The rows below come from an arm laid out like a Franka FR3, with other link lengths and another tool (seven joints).
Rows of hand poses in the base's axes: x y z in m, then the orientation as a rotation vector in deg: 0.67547 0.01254 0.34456 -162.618 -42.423 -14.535; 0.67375 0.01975 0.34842 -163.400 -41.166 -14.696; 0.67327 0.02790 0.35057 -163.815 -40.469 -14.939; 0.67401 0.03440 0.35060 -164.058 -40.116 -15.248; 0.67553 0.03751 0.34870 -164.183 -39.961 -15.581; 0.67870 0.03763 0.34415 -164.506 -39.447 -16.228; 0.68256 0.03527 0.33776 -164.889 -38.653 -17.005; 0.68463 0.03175 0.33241 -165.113 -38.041 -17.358; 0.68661 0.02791 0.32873 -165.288 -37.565 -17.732; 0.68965 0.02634 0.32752 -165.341 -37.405 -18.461; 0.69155 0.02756 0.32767 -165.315 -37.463 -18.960; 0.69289 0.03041 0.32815 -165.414 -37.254 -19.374; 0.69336 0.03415 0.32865 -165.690 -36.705 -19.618; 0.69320 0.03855 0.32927 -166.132 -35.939 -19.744; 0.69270 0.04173 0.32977 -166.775 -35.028 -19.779
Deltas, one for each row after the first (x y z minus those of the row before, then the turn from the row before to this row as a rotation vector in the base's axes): -0.00172 0.00721 0.00386 -0.364 -0.083 -0.993; -0.00048 0.00815 0.00215 -0.176 -0.147 -0.555; 0.00074 0.00650 0.00003 -0.107 -0.204 -0.302; 0.00152 0.00311 -0.00190 -0.050 -0.224 -0.150; 0.00317 0.00012 -0.00455 -0.116 -0.424 -0.444; 0.00386 -0.00236 -0.00639 -0.092 -0.489 -0.642; 0.00207 -0.00352 -0.00535 -0.023 -0.203 -0.461; 0.00198 -0.00384 -0.00368 -0.016 -0.225 -0.365; 0.00304 -0.00157 -0.00121 0.030 -0.479 -0.161; 0.00190 0.00122 0.00015 0.032 -0.337 0.009; 0.00134 0.00285 0.00048 -0.018 -0.269 -0.183; 0.00047 0.00374 0.00050 -0.100 -0.143 -0.427; -0.00016 0.00440 0.00062 -0.205 -0.064 -0.595; -0.00050 0.00318 0.00050 -0.364 -0.014 -0.727
